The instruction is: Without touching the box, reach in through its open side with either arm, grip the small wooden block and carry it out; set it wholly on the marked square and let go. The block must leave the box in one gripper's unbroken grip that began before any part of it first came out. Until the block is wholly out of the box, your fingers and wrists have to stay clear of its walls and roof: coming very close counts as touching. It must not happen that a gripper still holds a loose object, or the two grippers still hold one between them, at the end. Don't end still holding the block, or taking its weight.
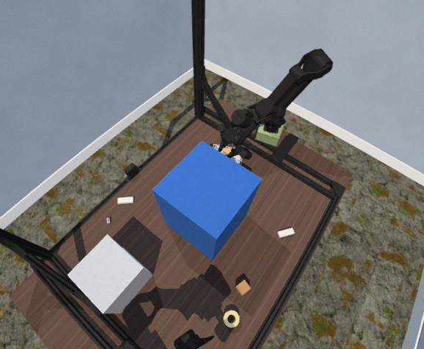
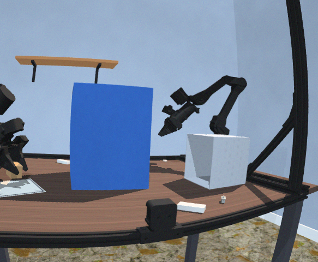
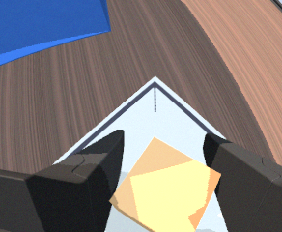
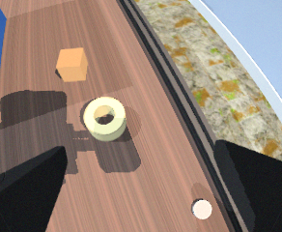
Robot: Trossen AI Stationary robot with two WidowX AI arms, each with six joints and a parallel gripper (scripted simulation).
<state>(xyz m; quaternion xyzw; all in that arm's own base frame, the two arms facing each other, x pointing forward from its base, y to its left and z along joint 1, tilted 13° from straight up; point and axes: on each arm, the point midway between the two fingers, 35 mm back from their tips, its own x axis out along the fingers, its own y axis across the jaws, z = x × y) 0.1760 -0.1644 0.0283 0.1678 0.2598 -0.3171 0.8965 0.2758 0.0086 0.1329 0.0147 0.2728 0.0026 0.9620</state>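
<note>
The marked square is 70 mm below my left hand and 10 mm to the left of it.
</note>
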